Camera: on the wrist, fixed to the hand. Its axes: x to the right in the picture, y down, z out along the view.
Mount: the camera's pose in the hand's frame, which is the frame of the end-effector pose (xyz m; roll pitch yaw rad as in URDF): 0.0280 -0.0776 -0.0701 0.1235 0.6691 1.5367
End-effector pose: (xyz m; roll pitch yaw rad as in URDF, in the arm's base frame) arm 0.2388 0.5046 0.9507 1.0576 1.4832 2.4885
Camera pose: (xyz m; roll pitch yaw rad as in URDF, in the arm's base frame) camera 0.3036 0.4261 0.9139 1.6344 -0.0065 -2.6129
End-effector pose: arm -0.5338 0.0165 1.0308 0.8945 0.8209 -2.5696
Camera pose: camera -0.4823 0.0424 0.9392 0.9809 -0.1329 -1.1830
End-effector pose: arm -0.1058 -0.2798 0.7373 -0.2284 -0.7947 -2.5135
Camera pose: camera -0.2047 -0.2386 0.7218 -0.8859 0.5568 -1.6893
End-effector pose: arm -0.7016 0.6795 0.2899 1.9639 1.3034 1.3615
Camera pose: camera -0.8015 0.6641 0.2511 1.6414 -0.2304 1.6454
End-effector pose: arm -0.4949 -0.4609 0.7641 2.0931 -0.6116 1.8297
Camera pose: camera -0.6017 -0.4463 0.7537 -1.2122 -0.9701 -1.5741
